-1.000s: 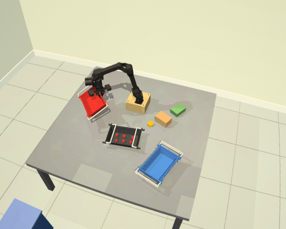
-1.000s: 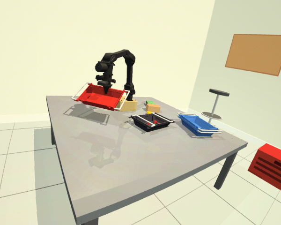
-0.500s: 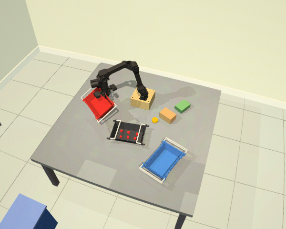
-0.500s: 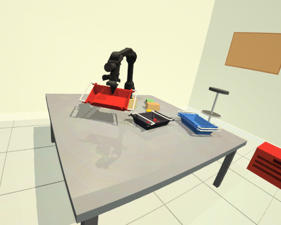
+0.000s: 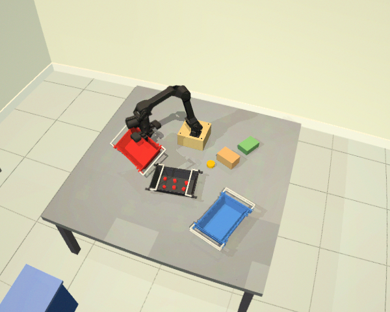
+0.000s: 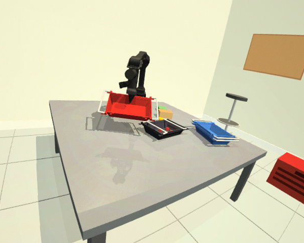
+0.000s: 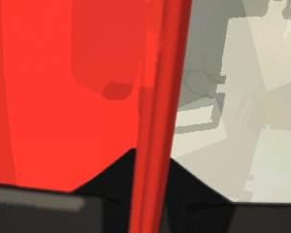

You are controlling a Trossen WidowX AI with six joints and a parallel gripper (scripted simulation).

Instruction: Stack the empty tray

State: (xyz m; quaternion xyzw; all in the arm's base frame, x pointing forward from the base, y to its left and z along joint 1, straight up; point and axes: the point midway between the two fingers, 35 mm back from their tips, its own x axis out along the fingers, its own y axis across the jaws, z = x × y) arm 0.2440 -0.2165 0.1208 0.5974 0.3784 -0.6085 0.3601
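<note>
My gripper tip is 70 mm short of the red tray, 40 mm to the left of it and 10 mm above it. From my gripper tip the other things lie so: orange block 460 mm to the left, 170 mm behind, 150 mm below; green block 550 mm to the left, 330 mm behind, 160 mm below; yellow disc 370 mm to the left, 170 mm below, 100 mm behind.
</note>
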